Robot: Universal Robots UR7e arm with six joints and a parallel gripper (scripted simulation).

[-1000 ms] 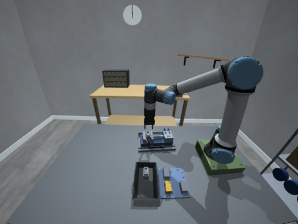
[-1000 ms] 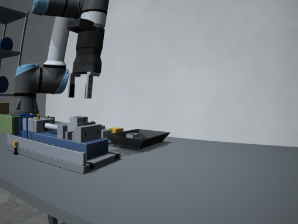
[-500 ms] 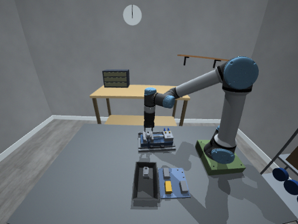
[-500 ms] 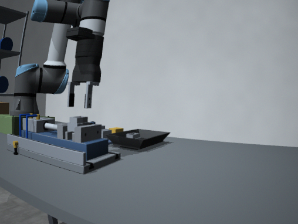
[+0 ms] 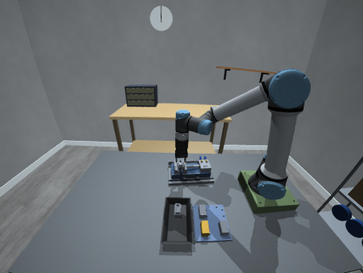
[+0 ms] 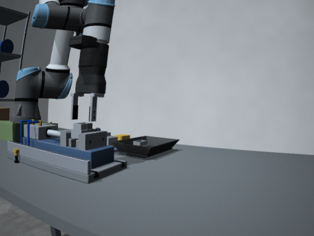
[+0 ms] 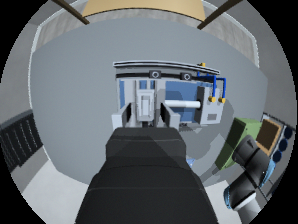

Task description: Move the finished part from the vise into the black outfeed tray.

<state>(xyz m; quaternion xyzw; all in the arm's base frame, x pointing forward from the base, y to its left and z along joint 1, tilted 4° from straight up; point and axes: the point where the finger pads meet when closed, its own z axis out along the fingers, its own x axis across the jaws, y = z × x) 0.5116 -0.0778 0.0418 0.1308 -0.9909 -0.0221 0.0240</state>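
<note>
Now: hand 10 cm above the blue vise, 7 cm past it and 2 cm to the left of it. From my hand the other things lie so: blue plate (30 cm to the left, 21 cm behind, 14 cm below); then yellow block (36 cm to the left, 18 cm behind, 11 cm below).
</note>
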